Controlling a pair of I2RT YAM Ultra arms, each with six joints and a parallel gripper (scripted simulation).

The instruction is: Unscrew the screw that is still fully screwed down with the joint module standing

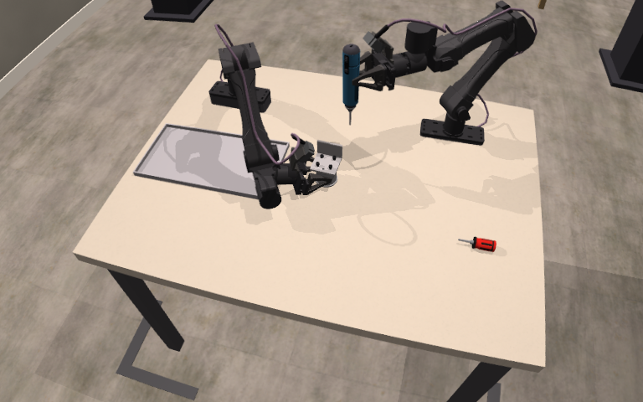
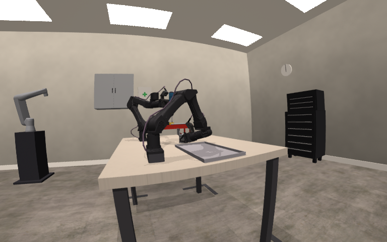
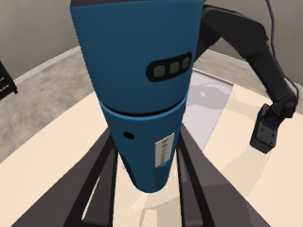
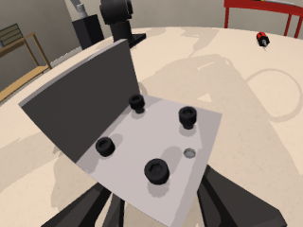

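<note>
Right now the grey L-shaped bracket is 50 mm above my right hand. Also, from my right hand: shallow grey tray 350 mm to the right, 20 mm below; then small red-handled screwdriver 430 mm to the left, 140 mm ahead, 10 mm below.
</note>
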